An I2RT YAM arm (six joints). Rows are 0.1 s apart.
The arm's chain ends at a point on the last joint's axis. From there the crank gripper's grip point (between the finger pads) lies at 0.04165 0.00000 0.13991 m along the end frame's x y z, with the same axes.
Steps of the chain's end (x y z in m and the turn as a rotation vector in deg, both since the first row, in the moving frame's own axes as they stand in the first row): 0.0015, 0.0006, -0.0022, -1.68, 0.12, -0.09; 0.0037, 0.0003, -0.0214, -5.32, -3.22, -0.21; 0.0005, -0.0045, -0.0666, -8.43, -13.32, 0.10; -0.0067, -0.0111, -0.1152, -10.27, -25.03, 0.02; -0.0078, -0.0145, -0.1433, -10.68, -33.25, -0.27
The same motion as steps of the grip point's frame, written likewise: 0.0018, 0.0046, -0.0023, -1.68, 0.12, -0.09; -0.0042, 0.0132, -0.0199, -5.32, -3.22, -0.21; -0.0328, 0.0166, -0.0623, -8.43, -13.32, 0.10; -0.0695, 0.0147, -0.1130, -10.27, -25.03, 0.02; -0.0908, 0.0122, -0.1458, -10.68, -33.25, -0.27
